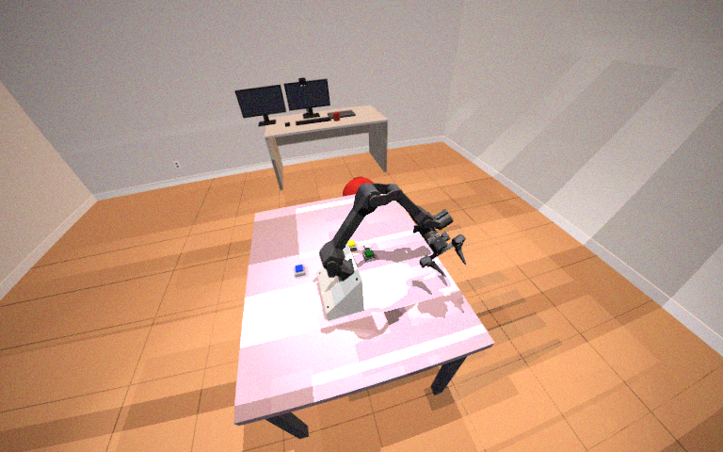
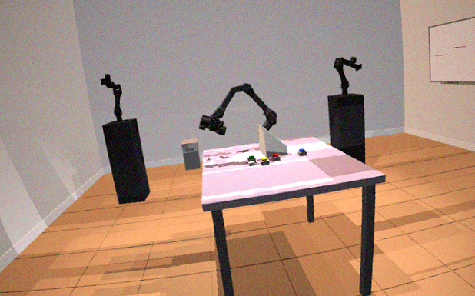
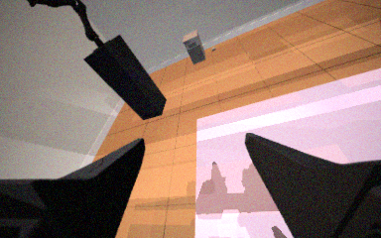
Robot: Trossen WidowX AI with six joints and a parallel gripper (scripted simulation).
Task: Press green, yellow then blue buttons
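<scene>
The green button lies 300 mm ahead of my gripper tip, 250 mm to the left of it and 160 mm below it. From my gripper tip the other things lie so: pale grey block: 370 mm ahead, 240 mm to the left, 180 mm below; then red button: 330 mm ahead, 400 mm to the left, 160 mm below; then yellow button: 390 mm ahead, 320 mm to the left, 160 mm below.
</scene>
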